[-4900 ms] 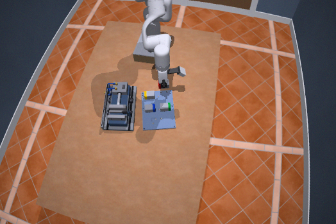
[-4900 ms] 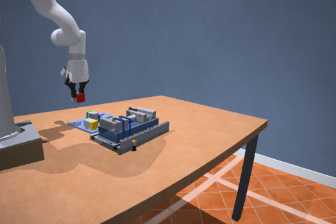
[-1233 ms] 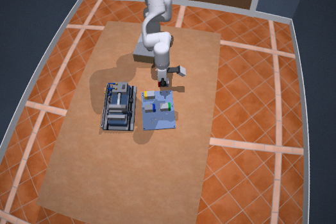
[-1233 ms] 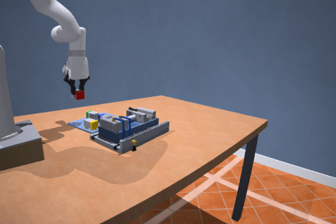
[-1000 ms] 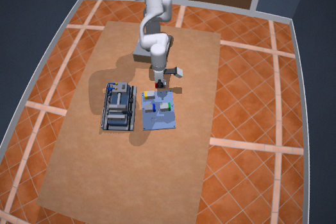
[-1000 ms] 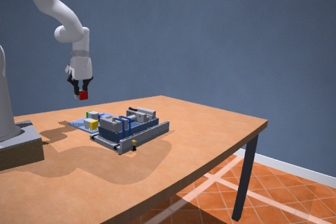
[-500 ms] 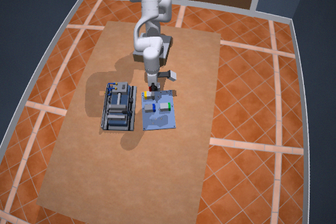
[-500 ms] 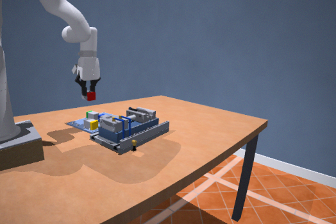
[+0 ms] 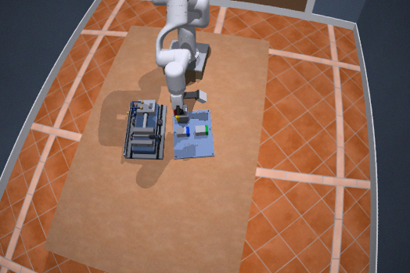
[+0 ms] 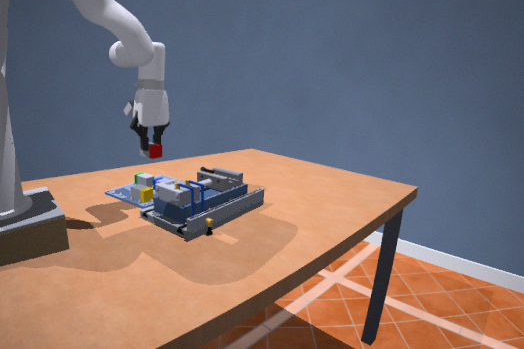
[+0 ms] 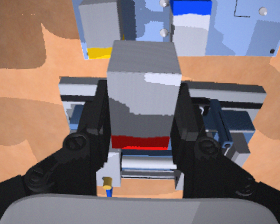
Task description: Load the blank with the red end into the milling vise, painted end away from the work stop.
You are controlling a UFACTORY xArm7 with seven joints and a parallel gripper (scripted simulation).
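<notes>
The grey end block lies 12 cm ahead of my hand, 15 cm to the right of it and 9 cm below it. Also, from my hand: red-ended blank 2 cm below; then yellow-ended blank 4 cm behind, 1 cm to the right, 14 cm below; then blue-ended blank 5 cm ahead, 2 cm to the left, 14 cm below.
</notes>
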